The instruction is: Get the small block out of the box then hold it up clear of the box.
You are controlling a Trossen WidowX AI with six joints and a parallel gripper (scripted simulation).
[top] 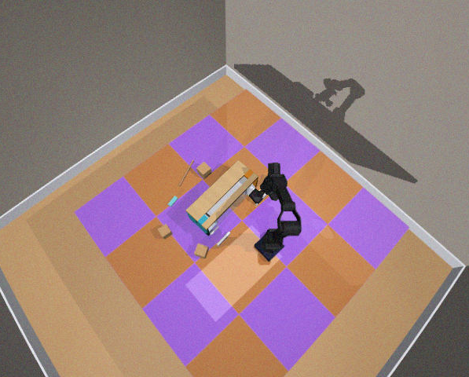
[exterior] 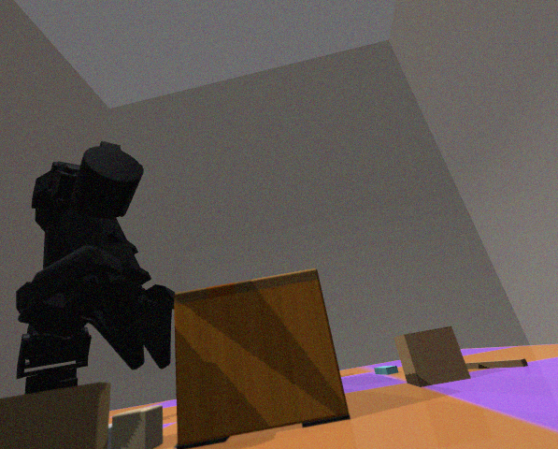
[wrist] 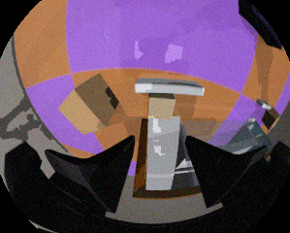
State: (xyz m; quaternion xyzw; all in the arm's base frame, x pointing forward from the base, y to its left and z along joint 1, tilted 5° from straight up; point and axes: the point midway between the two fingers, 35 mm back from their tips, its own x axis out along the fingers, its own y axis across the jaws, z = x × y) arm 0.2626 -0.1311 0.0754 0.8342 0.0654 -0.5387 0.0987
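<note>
The pale block is 5 cm below my gripper tip and 1 cm behind it. Also, from my gripper tip: thin wooden stick 33 cm ahead, 26 cm to the left, 6 cm below; then teal piece 41 cm to the left, 22 cm ahead, 6 cm below; then clear-fronted wooden box 18 cm to the left, 3 cm ahead.
</note>
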